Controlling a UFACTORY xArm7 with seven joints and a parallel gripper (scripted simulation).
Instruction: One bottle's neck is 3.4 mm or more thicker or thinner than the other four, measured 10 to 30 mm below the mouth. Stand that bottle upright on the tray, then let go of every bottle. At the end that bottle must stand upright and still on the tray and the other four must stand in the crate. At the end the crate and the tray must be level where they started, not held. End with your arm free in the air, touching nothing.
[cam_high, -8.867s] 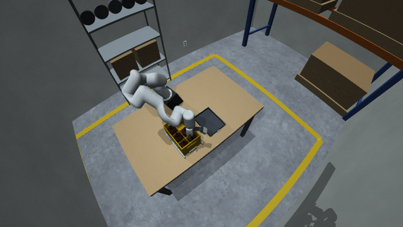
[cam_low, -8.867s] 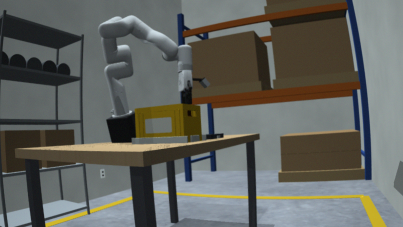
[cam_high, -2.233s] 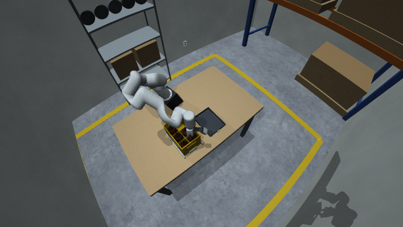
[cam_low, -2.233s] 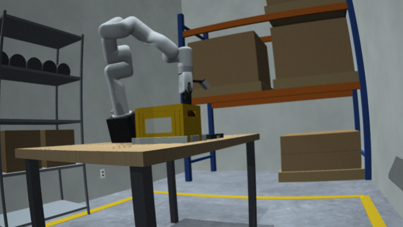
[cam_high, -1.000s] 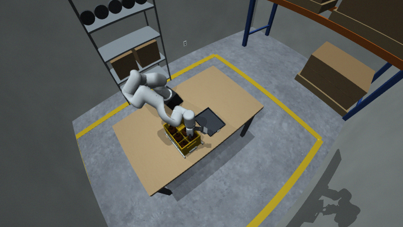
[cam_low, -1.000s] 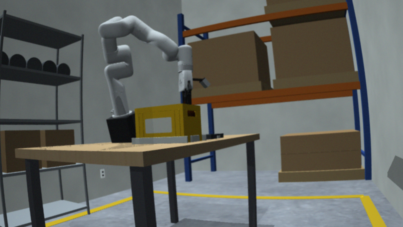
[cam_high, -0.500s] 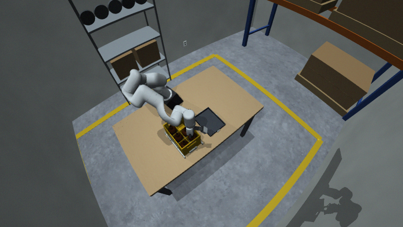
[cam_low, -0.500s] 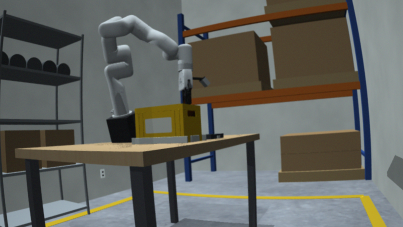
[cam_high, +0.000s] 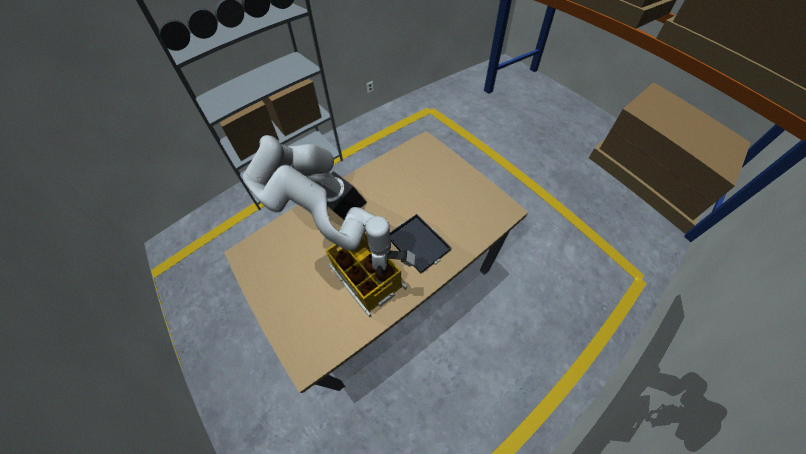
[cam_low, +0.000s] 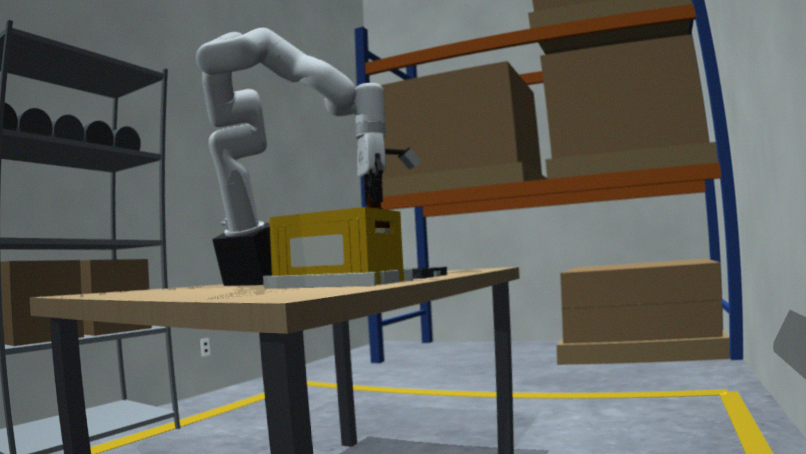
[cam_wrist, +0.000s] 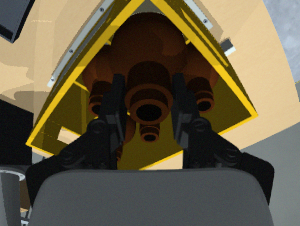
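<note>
My hand is 70 mm above the bottle. Also, from my hand: tray (80 mm behind, 250 mm to the left, 200 mm below); then crate (90 mm behind, 50 mm to the right, 130 mm below).
</note>
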